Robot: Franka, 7 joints.
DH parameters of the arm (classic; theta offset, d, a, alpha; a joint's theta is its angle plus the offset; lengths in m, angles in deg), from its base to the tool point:
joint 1: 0 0.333 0 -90
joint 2: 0 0 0 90
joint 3: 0 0.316 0.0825 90
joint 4: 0 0 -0.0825 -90
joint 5: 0 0.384 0 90
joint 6: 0 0 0.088 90
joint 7: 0 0.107 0 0
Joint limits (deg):
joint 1: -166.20..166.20
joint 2: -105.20..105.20
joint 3: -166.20..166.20
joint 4: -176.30..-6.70
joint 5: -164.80..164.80
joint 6: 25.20..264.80
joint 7: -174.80..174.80
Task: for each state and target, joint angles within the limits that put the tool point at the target. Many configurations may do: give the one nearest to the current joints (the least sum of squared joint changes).
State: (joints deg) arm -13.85 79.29 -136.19 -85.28 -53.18 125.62 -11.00
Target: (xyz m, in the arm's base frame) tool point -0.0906 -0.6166 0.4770
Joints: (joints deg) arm -29.47 89.02 -101.22 -106.72 -50.93 127.50 -11.00
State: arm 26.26 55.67 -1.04 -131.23 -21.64 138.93 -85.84
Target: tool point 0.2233 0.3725 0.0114
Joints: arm 37.90 43.73 16.95 -129.42 -21.63 140.39 -85.84
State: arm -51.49 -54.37 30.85 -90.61 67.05 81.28 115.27
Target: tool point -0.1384 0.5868 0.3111
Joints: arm -18.64 -82.97 82.69 -94.85 68.43 63.96 115.27
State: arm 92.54 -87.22 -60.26 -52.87 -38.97 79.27 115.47
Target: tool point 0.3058 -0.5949 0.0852
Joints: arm 78.93 -105.20 -90.95 -50.87 -45.01 65.64 115.47
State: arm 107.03 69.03 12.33 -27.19 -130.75 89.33 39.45
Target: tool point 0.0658 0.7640 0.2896
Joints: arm 91.85 82.86 11.21 -25.53 -122.31 60.07 39.45
